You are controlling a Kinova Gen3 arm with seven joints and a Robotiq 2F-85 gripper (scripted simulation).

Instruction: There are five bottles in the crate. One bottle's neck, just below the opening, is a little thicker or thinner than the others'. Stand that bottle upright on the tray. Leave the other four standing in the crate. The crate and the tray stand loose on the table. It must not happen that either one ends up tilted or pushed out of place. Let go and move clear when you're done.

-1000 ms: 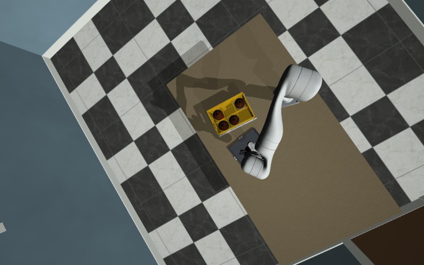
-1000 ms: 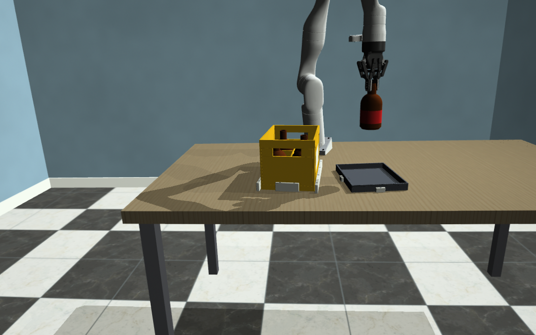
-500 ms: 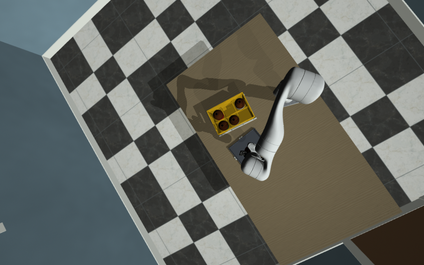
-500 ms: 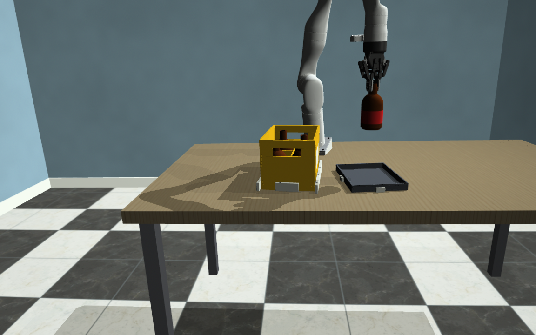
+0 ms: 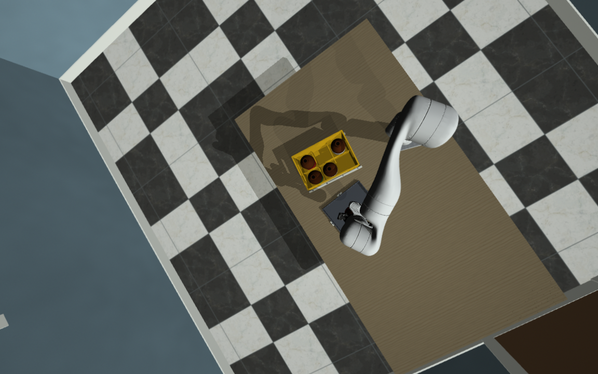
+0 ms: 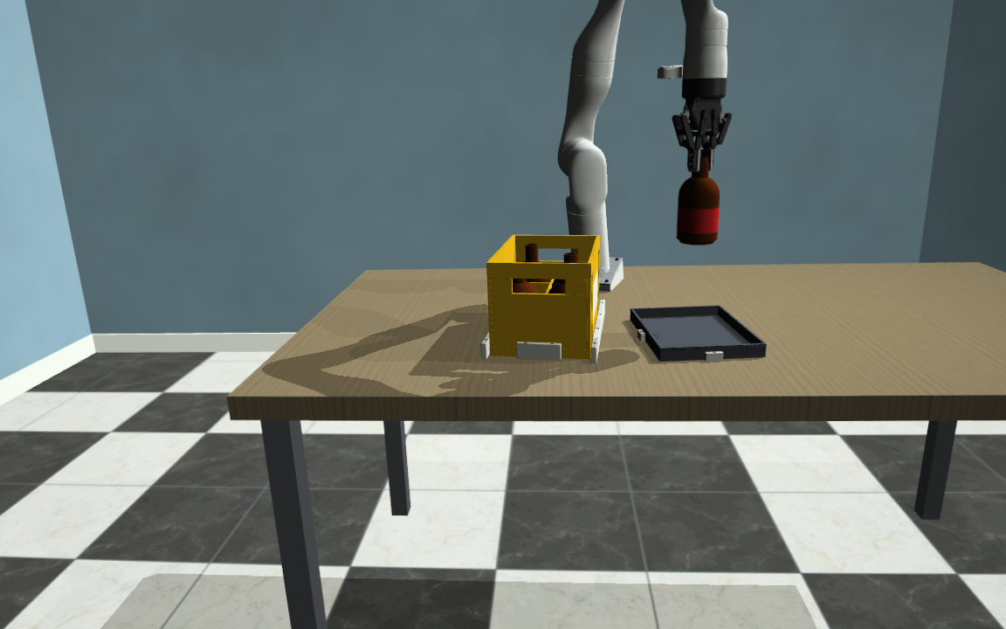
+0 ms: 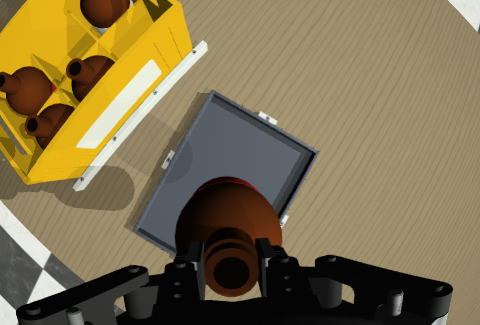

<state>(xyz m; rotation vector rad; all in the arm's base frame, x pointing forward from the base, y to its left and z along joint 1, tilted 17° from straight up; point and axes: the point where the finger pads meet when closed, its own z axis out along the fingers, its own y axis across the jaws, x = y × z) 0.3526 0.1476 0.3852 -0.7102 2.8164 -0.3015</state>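
My gripper is now 70 mm above the brown bottle. Round my hand: yellow crate: 80 mm behind, 270 mm to the right, 250 mm below; then dark tray: 320 mm below.
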